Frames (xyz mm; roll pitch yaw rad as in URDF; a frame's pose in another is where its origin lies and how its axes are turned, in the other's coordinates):
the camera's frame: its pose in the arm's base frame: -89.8 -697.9 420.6 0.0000 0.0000 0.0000
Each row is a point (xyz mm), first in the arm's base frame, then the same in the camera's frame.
Working: the arm's base frame: its pose in the camera's frame: 89.8 697.9 -420.6 0.0000 0.0000 0.0000

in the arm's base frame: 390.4 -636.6 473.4
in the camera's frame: 480.2 61.3 52.8
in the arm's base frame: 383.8 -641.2 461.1
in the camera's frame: 473.6 56.7 40.5
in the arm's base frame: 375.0 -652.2 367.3
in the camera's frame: 464.8 45.7 -53.3
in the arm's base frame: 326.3 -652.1 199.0
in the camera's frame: 416.1 45.8 -221.6
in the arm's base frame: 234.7 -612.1 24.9
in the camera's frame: 324.5 85.8 -395.7
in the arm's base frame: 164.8 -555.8 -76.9
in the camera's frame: 254.6 142.1 -497.5
